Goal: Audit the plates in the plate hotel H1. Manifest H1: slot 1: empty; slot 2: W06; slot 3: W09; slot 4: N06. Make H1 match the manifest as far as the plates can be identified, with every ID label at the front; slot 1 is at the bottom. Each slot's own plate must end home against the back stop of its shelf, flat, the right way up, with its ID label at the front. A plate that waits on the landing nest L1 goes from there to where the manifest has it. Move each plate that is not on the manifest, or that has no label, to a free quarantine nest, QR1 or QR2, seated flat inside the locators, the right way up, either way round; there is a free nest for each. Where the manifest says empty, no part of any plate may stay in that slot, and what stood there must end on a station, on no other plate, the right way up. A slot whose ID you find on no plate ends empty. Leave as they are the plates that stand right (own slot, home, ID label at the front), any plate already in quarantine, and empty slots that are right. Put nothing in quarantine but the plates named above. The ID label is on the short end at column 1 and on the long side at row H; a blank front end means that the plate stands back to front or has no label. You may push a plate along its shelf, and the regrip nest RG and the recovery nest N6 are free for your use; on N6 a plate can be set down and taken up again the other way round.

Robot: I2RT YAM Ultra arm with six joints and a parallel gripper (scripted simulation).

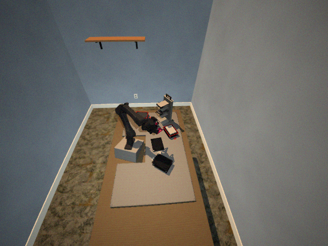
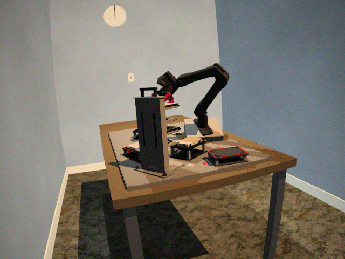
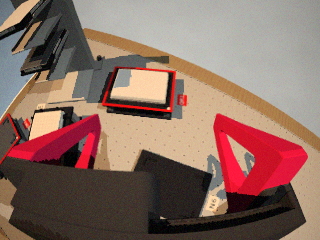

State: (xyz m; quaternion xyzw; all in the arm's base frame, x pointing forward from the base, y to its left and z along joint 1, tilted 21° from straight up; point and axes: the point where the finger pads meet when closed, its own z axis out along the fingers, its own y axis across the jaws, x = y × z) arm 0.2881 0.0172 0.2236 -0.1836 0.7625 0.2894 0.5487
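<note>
Now: the tan well plate 23 cm to the left of my hand, 18 cm below it and 11 cm behind it. Round my hand: dark plate 34 cm to the left, 8 cm below, 2 cm ahead; grey back panel 39 cm to the left, 9 cm below, 8 cm ahead; H1 tag 38 cm to the left, 25 cm below, 8 cm behind.
</note>
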